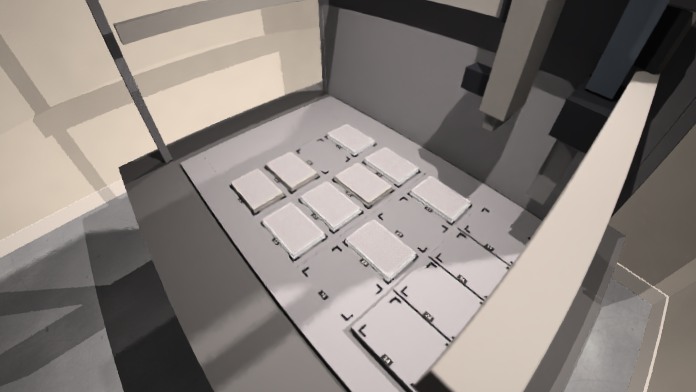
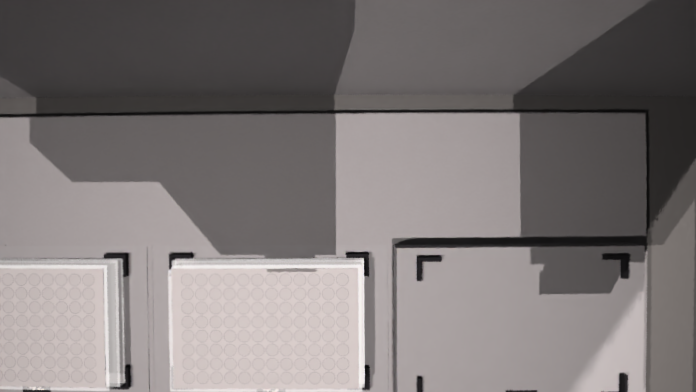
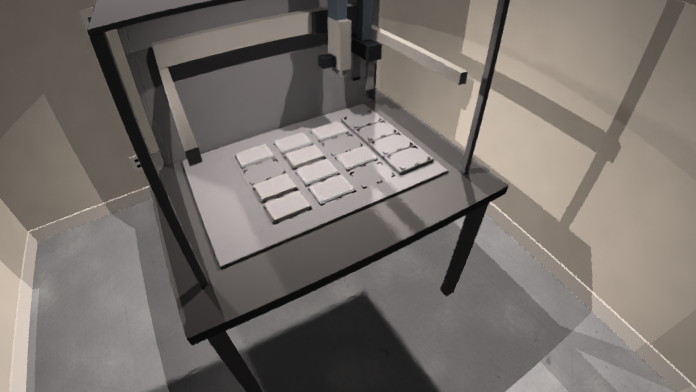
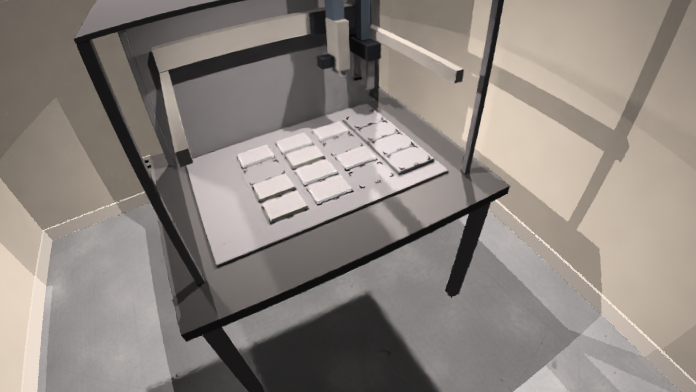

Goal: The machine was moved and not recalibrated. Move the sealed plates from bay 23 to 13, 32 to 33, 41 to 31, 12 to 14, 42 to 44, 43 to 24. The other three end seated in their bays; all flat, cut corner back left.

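Frame: origin at the robot's base, x left, y back, z up, level; millimetres.
Where they show: gripper, fingertip midpoint: [image 1: 544, 185] [image 3: 362, 84] [image 4: 363, 83]; robot's base at its link origin: [image 1: 231, 185] [image 3: 273, 223] [image 4: 270, 223].
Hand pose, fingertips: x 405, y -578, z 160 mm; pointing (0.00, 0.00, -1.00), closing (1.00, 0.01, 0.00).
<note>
Each offset is from my fingertips to the centre of the thing. "spot": to the spot under its first point.
Nine pale sealed plates lie flat. The bay 23 plate @(dz -153, dx -255, dy +183 mm) [image 1: 381, 249] [image 3: 356, 157], 43 plate @(dz -153, dx -41, dy +184 mm) [image 1: 440, 198] [image 2: 267, 325], 12 plate @(dz -153, dx -363, dy +346 mm) [image 1: 294, 230] [image 3: 331, 190], 32 plate @(dz -153, dx -149, dy +347 mm) [image 1: 363, 182] [image 3: 305, 156], 42 plate @(dz -153, dx -42, dy +348 mm) [image 1: 391, 165] [image 3: 293, 142] and 41 plate @(dz -153, dx -42, dy +512 mm) [image 1: 351, 138] [image 3: 255, 155] sit in their bays. Bays 13, 33, 31 and the raised column with 14, 24, 44 hold no plate. Cut corners are too small to tell. My gripper [image 3: 364, 86] [image 4: 365, 85] hangs high at the back right, jaws apart and empty.
Three more plates sit in bay 11 @(spot: dz -145, dx -366, dy +497 mm) [image 1: 257, 190], bay 21 @(spot: dz -146, dx -260, dy +502 mm) [image 1: 291, 170] and bay 22 @(spot: dz -145, dx -261, dy +338 mm) [image 1: 330, 205]. The beige pipetting stage [image 1: 517, 65] [image 3: 340, 45] hangs left of my gripper. A raised slab @(spot: dz -145, dx -405, dy -2 mm) [image 3: 420, 162] bears the right column. Frame posts [image 3: 487, 85] stand at the table corners.
</note>
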